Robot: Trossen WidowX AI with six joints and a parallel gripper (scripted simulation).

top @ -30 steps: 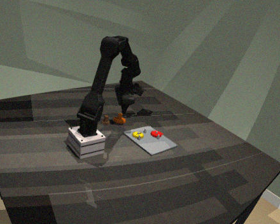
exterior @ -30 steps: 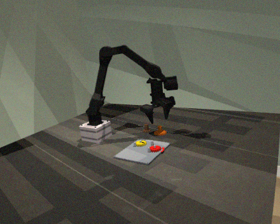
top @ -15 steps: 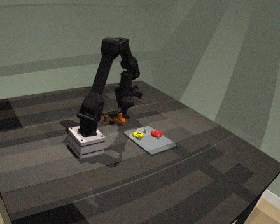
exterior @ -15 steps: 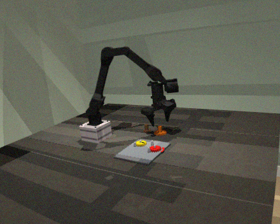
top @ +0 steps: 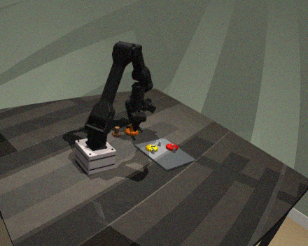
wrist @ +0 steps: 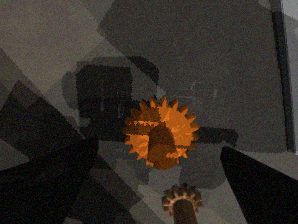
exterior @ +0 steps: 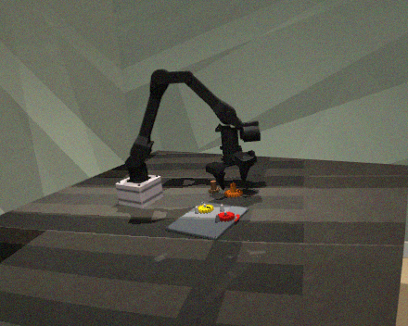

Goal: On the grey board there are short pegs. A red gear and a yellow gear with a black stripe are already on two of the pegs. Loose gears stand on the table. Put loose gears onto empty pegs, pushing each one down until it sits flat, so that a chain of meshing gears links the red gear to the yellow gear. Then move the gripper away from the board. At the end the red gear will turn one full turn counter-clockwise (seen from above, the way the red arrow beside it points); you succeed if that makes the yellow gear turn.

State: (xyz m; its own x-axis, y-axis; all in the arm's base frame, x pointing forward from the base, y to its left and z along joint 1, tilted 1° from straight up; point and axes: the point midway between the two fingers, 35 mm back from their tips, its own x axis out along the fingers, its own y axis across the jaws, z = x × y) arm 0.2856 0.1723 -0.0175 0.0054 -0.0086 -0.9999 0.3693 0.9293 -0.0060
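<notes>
Now: gripper tip 1 cm above the orange gear. The rest, counted from my gripper tip: red gear (19 cm to the right, 8 cm ahead, 1 cm below); then yellow gear (17 cm to the right, 1 cm below, 1 cm behind); then brown gear (9 cm behind, 1 cm below).
</notes>
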